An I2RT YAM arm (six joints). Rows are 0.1 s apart.
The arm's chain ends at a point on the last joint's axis. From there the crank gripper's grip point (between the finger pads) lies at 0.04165 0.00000 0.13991 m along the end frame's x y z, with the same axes.
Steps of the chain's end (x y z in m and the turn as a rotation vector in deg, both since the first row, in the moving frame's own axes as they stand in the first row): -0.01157 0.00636 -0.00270 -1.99 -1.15 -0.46; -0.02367 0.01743 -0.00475 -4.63 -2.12 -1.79; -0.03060 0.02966 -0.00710 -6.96 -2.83 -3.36; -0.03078 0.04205 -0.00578 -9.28 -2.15 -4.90
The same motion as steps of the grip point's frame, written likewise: -0.01437 0.01091 -0.00197 -1.99 -1.15 -0.46; -0.02871 0.02756 -0.00371 -4.63 -2.12 -1.79; -0.03711 0.04449 -0.00610 -6.96 -2.83 -3.36; -0.03521 0.06139 -0.00587 -9.28 -2.15 -4.90
